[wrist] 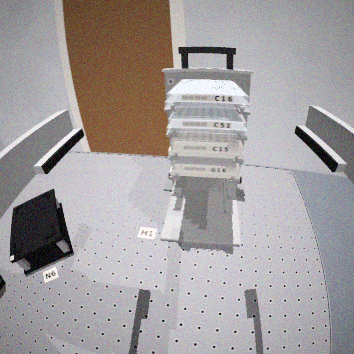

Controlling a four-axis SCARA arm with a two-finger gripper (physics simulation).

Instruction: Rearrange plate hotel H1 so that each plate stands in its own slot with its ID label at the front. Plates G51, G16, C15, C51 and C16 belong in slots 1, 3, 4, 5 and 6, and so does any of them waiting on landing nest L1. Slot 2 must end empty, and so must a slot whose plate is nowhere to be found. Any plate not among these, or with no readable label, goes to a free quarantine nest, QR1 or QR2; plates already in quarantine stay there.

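Frame: origin at the arm's base, x ahead, y right, z down, level; metres.
Where they show: gripper, fingertip midpoint: (188, 111).
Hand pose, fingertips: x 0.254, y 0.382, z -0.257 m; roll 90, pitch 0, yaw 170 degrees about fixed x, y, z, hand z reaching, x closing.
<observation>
After its pixels a point has its place.
The plate hotel H1 (170, 81) @(x 0.319, y 0.581, z -0.249 m) stands upright behind its H1 label (147, 233) @(x 0.345, y 0.456, z -0.013 m), with a black handle on top. From the top down it holds plate C16 (206, 98) @(x 0.250, y 0.459, z -0.247 m), plate C51 (206, 124) @(x 0.249, y 0.459, z -0.220 m), plate C15 (206, 148) @(x 0.249, y 0.459, z -0.192 m) and plate G16 (204, 170) @(x 0.250, y 0.459, z -0.162 m), with their labels facing the camera. They sit one above another; the slot numbers cannot be read. Below G16 no plate shows, and the bottom is in shadow. G51, L1, QR1 and QR2 do not show. My gripper (188, 111) @(x 0.254, y 0.382, z -0.257 m) is open and empty, its fingers at the left and right sides of the view, wide of the hotel.
A black nest (37, 225) @(x 0.542, y 0.374, z -0.063 m) stands left of the hotel beside its N6 label (50, 274) @(x 0.489, y 0.311, z -0.013 m). Part of another dark object shows at the lower left edge. A brown door (117, 75) and grey wall are behind. Two dark finger-like shadows lie on the perforated table (200, 280) @(x 0.236, y 0.386, z -0.013 m) in front.
</observation>
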